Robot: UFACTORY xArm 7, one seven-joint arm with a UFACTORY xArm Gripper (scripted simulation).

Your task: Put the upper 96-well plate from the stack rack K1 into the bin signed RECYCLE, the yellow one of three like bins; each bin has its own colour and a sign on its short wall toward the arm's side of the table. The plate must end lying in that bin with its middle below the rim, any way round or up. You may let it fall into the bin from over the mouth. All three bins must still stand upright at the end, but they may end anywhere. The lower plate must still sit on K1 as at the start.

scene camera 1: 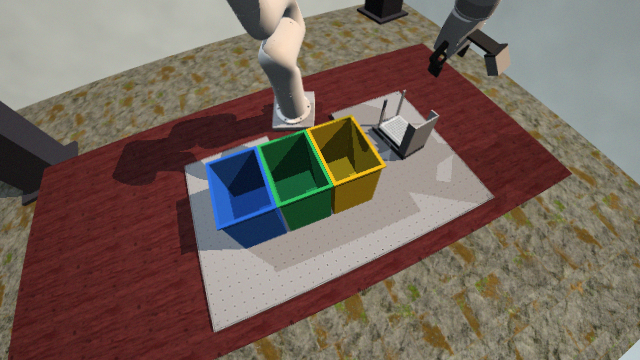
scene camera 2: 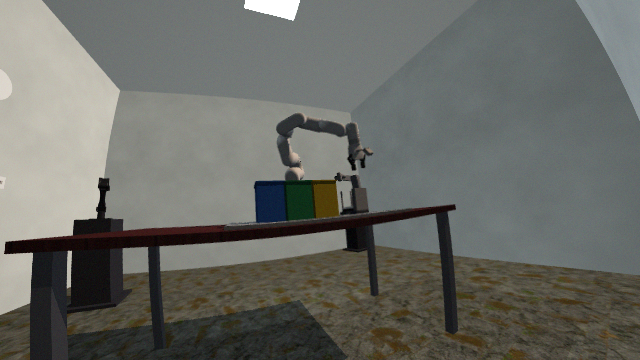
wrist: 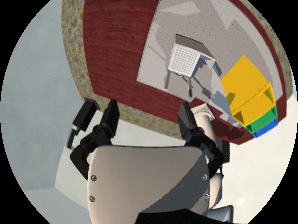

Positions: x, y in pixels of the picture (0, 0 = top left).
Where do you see a green bin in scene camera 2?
At 298, 193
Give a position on a blue bin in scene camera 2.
269, 195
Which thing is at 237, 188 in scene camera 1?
A blue bin.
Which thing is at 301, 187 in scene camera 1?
A green bin.
